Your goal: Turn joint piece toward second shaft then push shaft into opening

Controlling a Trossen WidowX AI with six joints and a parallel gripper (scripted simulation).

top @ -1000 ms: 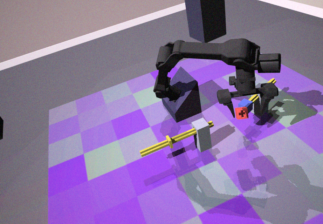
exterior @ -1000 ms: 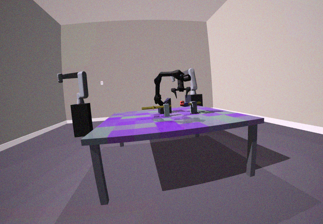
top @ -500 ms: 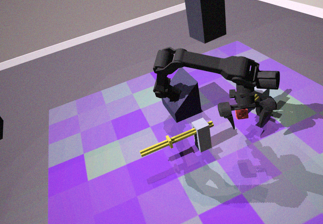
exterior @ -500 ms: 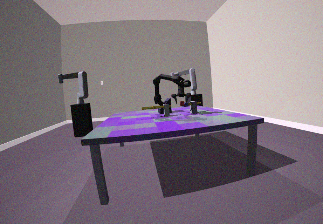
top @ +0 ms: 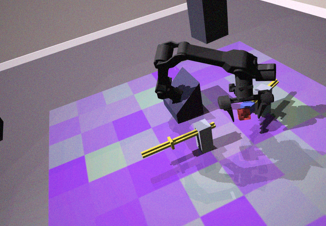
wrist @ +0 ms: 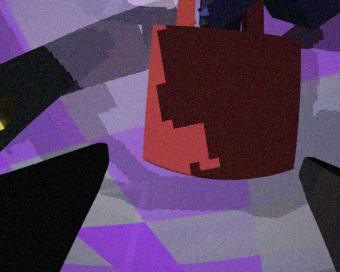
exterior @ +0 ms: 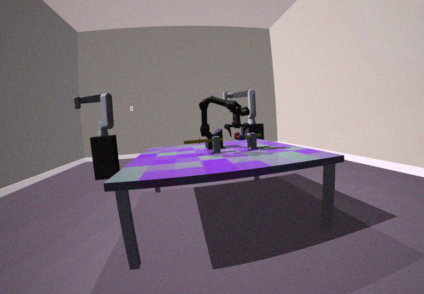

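My gripper tip is 30 mm past the red square joint piece and 20 mm to the right of it.
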